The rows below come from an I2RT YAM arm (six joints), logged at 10 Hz.
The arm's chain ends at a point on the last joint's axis. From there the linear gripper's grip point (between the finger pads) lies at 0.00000 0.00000 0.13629 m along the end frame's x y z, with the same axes.
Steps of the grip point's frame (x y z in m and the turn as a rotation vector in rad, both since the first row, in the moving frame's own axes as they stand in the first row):
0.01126 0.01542 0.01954 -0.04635 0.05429 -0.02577
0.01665 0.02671 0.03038 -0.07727 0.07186 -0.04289
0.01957 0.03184 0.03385 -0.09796 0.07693 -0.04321
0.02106 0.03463 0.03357 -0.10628 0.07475 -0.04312
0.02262 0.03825 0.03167 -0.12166 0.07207 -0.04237
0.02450 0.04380 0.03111 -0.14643 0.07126 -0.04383
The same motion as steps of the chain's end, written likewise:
0.00379 0.00920 0.01989 -0.04635 0.05429 -0.02577
0.00665 0.01641 0.03114 -0.07727 0.07186 -0.04289
0.00883 0.01875 0.03491 -0.09796 0.07693 -0.04321
0.01059 0.02041 0.03472 -0.10628 0.07475 -0.04312
0.01248 0.02194 0.03303 -0.12166 0.07207 -0.04237
0.01440 0.02415 0.03291 -0.14643 0.07126 -0.04383

